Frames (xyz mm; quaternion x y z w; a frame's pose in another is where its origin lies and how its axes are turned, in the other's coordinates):
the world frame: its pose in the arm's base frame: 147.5 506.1 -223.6 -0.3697 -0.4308 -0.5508 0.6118
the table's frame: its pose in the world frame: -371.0 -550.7 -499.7 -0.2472 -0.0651 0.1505 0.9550
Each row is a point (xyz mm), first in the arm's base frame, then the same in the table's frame.
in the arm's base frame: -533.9 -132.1 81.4
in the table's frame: 763.7 -432.4 -175.5
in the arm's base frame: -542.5 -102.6 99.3
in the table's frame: 769.6 -454.9 -148.6
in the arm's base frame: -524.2 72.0 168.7
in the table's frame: 794.9 -512.5 29.4
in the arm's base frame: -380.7 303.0 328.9
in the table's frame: 930.0 -510.8 314.6
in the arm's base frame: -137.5 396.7 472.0
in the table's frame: 1117.2 -378.3 503.7
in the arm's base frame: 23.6 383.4 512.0
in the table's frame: 1210.5 -248.8 551.5
